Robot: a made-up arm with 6 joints.
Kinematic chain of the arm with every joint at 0, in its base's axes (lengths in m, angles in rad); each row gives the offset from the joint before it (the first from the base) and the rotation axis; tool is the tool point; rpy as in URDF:
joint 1: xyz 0 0 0.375 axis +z
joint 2: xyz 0 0 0 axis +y
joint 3: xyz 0.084 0 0.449 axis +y
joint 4: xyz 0.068 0 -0.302 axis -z
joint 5: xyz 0 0 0 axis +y
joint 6: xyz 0.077 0 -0.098 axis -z
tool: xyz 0 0 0 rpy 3.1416 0 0
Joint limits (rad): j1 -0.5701..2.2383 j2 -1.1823..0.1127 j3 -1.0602..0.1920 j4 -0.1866..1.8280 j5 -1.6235..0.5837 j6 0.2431..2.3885
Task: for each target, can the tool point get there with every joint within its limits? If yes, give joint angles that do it. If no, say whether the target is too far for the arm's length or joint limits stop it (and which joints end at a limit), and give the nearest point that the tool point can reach.
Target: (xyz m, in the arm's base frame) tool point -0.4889 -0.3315 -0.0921
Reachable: no: joint limits stop it (at a limit: joint 2, joint 3, joint 4) | nearest point -0.1251 -0.0848 0.4764 | short by 0.719 m
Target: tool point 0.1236 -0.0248 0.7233
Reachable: yes | joints 1.2049 -0.8939 -0.4491 1.5273 -0.8416 0.4767
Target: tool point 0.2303 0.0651 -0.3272
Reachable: no: joint limits stop it (at a limit: joint 2) | nearest point 0.1674 0.0473 0.3794 | short by 0.710 m
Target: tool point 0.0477 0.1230 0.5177
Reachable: yes | joints 1.7260 -0.6476 -0.0355 1.4104 0.0985 1.6620
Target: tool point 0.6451 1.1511 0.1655
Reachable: no: too far | nearest point 0.2519 0.4494 0.6039 | short by 0.916 m
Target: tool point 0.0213 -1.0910 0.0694
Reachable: no: too far | nearest point 0.2259 -0.2701 0.4946 | short by 0.947 m
